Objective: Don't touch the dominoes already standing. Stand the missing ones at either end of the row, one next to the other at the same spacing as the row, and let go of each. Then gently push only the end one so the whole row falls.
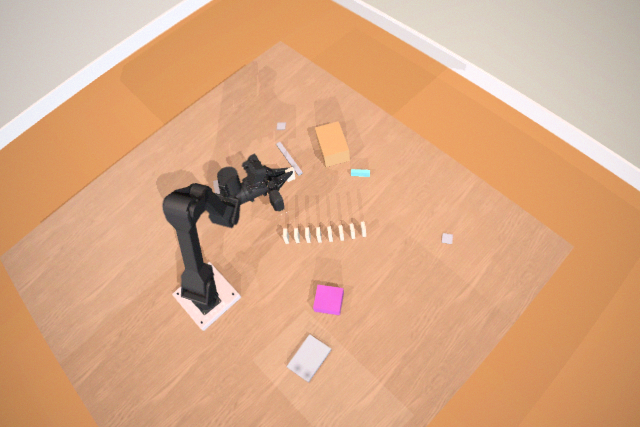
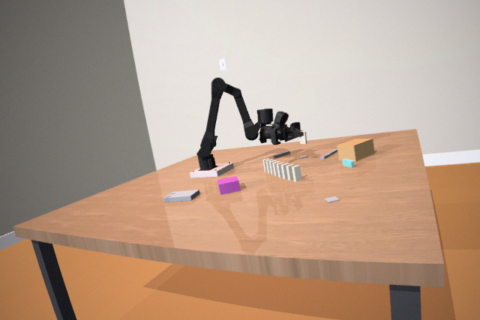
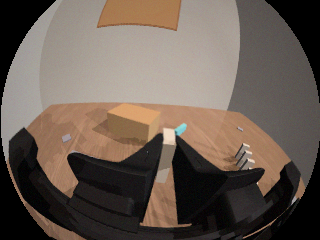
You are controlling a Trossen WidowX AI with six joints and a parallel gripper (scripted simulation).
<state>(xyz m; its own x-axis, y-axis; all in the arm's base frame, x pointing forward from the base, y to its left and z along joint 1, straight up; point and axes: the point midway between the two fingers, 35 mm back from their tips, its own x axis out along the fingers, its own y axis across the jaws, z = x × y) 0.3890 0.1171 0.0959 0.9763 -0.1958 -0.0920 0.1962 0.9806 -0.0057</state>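
My gripper tip is now 190 mm short of the orange box, 90 mm above it and 40 mm to the right of it. Round my gripper tip: short grey bar 190 mm behind, 170 mm to the left, 110 mm below; then teal block 180 mm ahead, 110 mm below, 100 mm to the right; then long grey bar 110 mm to the left, 110 mm below, 60 mm ahead.
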